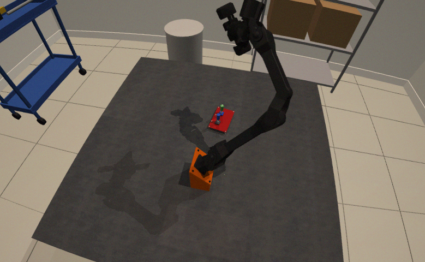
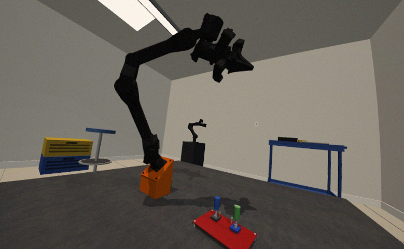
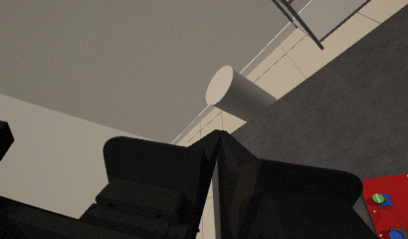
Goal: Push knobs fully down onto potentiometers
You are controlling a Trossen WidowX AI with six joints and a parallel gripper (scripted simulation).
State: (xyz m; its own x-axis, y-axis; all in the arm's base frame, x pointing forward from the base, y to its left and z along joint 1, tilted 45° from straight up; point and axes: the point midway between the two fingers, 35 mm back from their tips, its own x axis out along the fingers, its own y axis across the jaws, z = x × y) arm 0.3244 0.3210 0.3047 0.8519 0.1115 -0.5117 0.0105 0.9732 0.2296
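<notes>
The blue knob lies 90 mm behind my gripper tip, 10 mm to the right of it and 440 mm below it. From my gripper tip the other things lie so: green knob (20 mm behind, 10 mm to the right, 440 mm below).
</notes>
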